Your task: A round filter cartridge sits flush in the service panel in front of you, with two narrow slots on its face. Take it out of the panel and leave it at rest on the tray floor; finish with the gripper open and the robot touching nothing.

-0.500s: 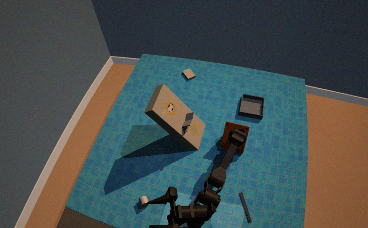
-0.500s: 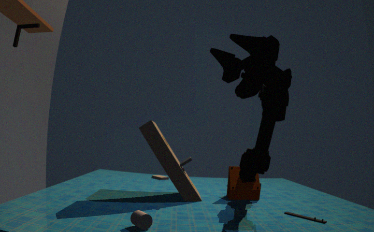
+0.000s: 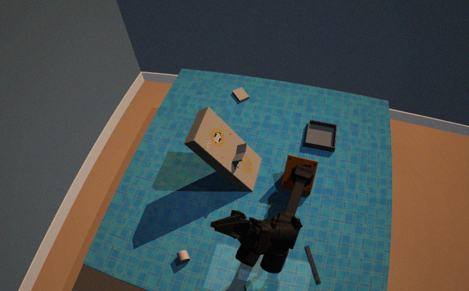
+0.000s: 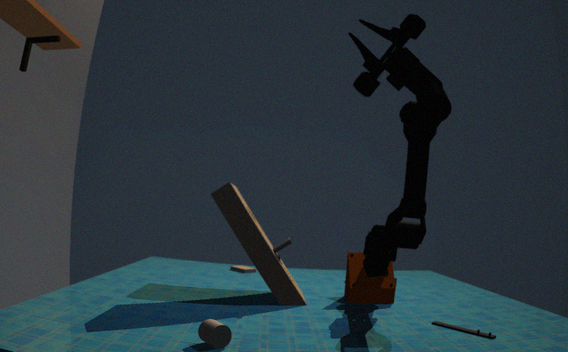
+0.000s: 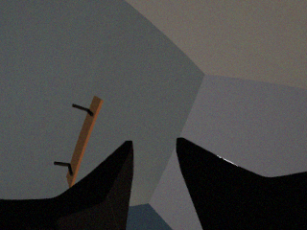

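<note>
Right now the round grey filter cartridge is 50 cm to the right of my gripper tip, 36 cm below it and 17 cm ahead of it. The rest, counted from my gripper tip: small tan block: 98 cm to the right, 58 cm below, 18 cm ahead; then grey tray: 76 cm to the right, 58 cm below, 29 cm behind; then tan service panel: 49 cm to the right, 44 cm below, 13 cm ahead.
</note>
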